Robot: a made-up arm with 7 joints.
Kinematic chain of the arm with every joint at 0, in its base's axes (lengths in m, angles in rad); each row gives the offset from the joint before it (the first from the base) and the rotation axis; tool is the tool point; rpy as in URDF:
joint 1: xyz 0 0 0.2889 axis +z
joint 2: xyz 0 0 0 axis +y
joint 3: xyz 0 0 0.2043 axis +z
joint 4: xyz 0.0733 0 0 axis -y
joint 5: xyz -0.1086 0 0.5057 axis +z
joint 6: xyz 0 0 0 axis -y
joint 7: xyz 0.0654 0 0 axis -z
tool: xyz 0 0 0 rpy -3.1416 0 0
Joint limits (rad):
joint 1: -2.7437..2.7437
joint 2: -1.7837..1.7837
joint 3: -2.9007..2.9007
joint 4: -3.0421..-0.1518
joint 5: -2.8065..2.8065
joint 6: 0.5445..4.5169
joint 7: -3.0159..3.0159
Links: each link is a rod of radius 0.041 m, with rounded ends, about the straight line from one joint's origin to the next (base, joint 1, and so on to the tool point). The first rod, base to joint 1, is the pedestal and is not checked.
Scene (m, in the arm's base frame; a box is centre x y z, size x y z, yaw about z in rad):
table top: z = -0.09
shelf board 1: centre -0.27 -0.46 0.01 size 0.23 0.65 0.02 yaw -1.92
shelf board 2: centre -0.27 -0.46 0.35 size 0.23 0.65 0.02 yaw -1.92
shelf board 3: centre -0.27 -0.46 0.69 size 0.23 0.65 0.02 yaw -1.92
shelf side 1: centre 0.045 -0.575 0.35 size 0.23 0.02 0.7 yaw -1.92
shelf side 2: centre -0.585 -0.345 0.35 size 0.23 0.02 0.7 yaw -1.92
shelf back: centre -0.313 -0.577 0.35 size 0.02 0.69 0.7 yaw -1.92
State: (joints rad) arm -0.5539 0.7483 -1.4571 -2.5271 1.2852 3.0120 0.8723
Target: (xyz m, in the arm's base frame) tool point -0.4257 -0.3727 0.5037
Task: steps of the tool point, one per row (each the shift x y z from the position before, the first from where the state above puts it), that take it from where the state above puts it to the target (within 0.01 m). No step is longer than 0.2 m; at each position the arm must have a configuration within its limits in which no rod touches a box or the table.
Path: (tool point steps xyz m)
1: -0.0558 0.1257 0.0003
2: -0.0095 0.1268 -0.0208
3: 0.0328 0.1086 -0.0369
4: -0.0837 -0.0677 0.1563
5: -0.0093 -0.0997 0.1669
6: 0.0683 -0.1257 0.1390
7: -0.0242 -0.0413 -0.0483
8: -0.0056 -0.0476 -0.0427

